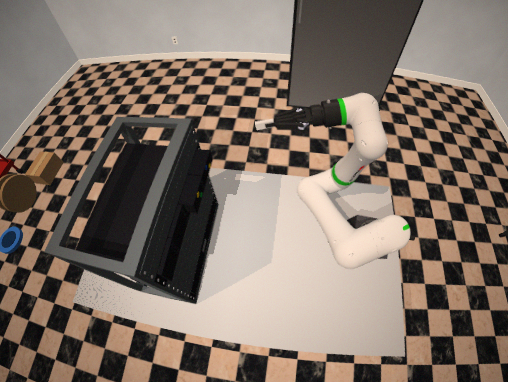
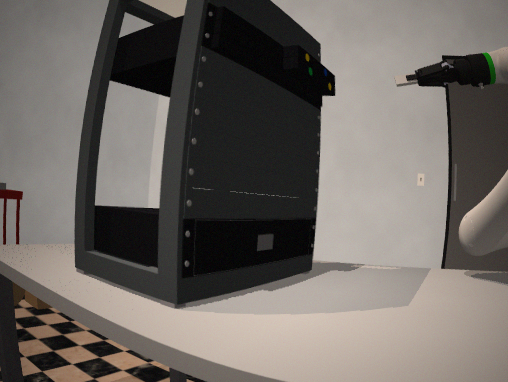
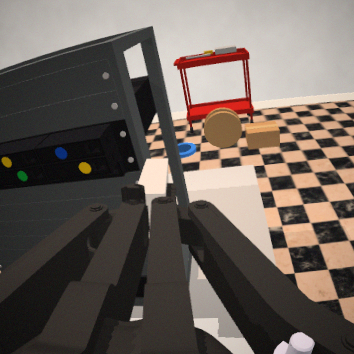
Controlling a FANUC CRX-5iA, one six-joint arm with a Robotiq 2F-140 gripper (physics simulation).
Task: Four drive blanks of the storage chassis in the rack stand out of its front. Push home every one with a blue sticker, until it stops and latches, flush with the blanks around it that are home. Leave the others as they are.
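The rack [image 1: 155,200] [image 2: 174,175] [image 3: 159,100] stands on the table, with the dark storage chassis [image 2: 250,45] high in its front. Four stickered blanks stand out at one end of the chassis. The blue-stickered blank [image 2: 325,73] [image 3: 61,153] is in the upper row, above a yellow-stickered blank [image 2: 329,86] [image 3: 85,168]. Beside them are another yellow-stickered blank [image 2: 307,57] [image 3: 6,162] and, below it, a green-stickered blank [image 2: 310,71] [image 3: 22,176]. My gripper [image 1: 272,123] [image 2: 413,78] [image 3: 157,175] is shut and empty, with a pale tip, apart from the rack's front.
The pale table [image 1: 310,300] [image 2: 350,335] [image 3: 220,190] carries the rack and arm. A tall dark cabinet [image 1: 350,50] [image 2: 472,175] stands behind the arm. Beyond the rack are a red cart [image 3: 220,109], a brown box [image 1: 47,167] [image 3: 262,136] and a round brown object [image 1: 17,192] [image 3: 222,128].
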